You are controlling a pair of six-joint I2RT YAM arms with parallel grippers.
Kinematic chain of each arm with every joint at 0, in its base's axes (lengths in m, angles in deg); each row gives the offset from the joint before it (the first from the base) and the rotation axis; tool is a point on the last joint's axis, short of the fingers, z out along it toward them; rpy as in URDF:
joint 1: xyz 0 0 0.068 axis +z
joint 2: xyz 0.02 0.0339 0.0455 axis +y
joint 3: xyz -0.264 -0.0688 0 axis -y
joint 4: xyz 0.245 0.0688 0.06 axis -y
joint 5: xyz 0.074 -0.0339 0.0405 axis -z
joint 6: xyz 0.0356 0 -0.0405 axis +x
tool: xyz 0 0 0 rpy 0 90 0
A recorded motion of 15 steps. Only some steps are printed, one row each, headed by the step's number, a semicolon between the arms.
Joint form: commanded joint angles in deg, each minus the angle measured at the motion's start. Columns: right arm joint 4, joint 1, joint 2, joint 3, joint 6, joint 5; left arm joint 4, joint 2, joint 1, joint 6, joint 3, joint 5.
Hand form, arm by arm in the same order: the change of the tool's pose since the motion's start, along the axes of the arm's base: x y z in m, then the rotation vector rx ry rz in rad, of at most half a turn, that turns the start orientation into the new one. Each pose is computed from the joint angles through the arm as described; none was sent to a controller.
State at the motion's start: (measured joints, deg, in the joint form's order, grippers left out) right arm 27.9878 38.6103 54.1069 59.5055 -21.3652 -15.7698; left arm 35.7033 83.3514 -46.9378 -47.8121 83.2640 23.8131
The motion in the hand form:
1: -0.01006 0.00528 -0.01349 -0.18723 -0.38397 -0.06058; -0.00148 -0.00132 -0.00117 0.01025 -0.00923 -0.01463
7: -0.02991 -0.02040 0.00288 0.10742 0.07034 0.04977; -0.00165 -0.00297 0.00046 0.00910 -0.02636 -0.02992
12: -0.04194 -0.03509 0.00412 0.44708 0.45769 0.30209; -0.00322 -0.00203 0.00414 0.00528 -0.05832 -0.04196
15: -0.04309 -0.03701 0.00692 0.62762 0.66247 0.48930; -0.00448 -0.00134 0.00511 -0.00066 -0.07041 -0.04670
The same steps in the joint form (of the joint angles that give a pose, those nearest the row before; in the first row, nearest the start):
1: 5.63 1.63 -1.11 -4.26 -22.54 -8.58; -0.04 -0.04 -0.26 0.33 -0.20 0.93
7: -2.37 1.69 -7.22 -2.36 6.89 3.20; 0.50 0.44 -0.38 0.44 0.40 1.94
12: -3.53 1.65 -10.99 -3.42 39.56 8.64; 1.16 0.51 -0.34 1.01 0.98 3.23
15: -2.93 1.65 -11.07 -3.11 58.57 9.80; 1.82 0.41 -0.39 1.09 0.89 3.58

